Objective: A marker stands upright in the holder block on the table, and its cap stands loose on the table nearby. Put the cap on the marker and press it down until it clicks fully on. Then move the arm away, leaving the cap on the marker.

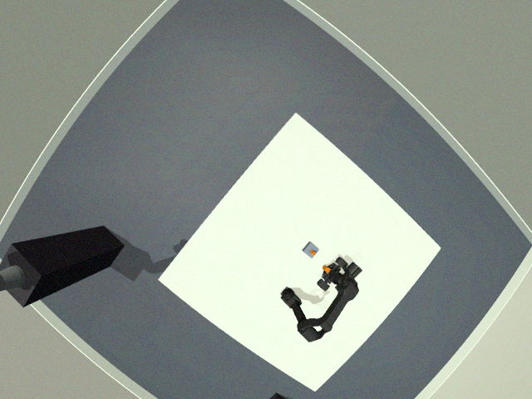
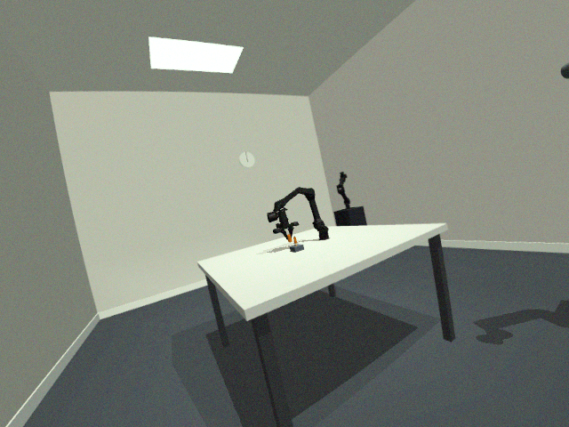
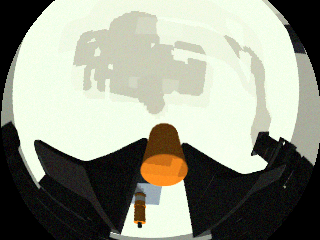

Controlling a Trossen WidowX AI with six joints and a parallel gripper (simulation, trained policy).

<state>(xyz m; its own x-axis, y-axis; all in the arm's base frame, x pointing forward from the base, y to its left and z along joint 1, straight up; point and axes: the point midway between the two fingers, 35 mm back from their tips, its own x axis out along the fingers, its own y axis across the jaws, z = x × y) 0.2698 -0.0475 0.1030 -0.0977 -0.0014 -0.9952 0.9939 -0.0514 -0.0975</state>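
My gripper tip is now 2 cm short of the grey holder block, 12 cm to the right of it and 5 cm above it. Also, from my gripper tip: orange cap 1 cm above.
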